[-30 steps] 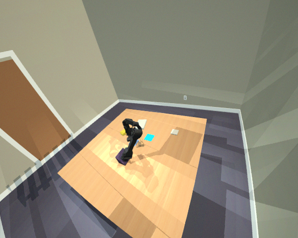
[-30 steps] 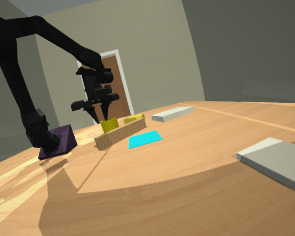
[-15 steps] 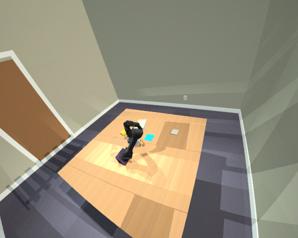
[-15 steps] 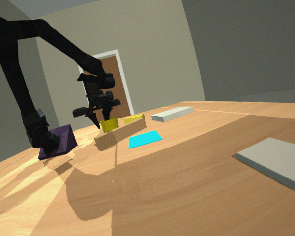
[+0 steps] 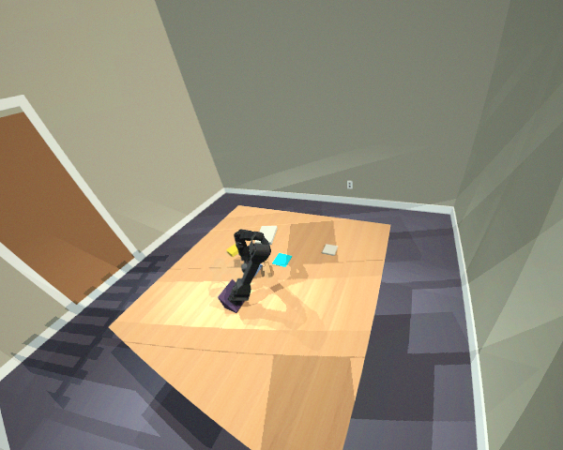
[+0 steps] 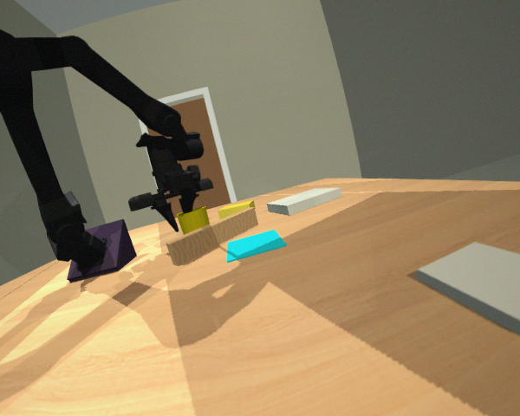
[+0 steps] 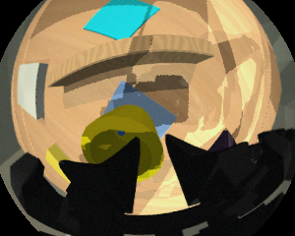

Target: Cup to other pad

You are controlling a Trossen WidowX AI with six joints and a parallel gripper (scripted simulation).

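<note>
Now: the light blue pad 40 mm below my gripper tip, 20 mm ahead of it and 10 mm to the left of it. Round my gripper tip: yellow block (220 mm to the left, 130 mm ahead, 20 mm below); yellow cup (20 mm ahead, 10 mm to the left); cyan pad (140 mm ahead, 130 mm to the right, 40 mm below).
</note>
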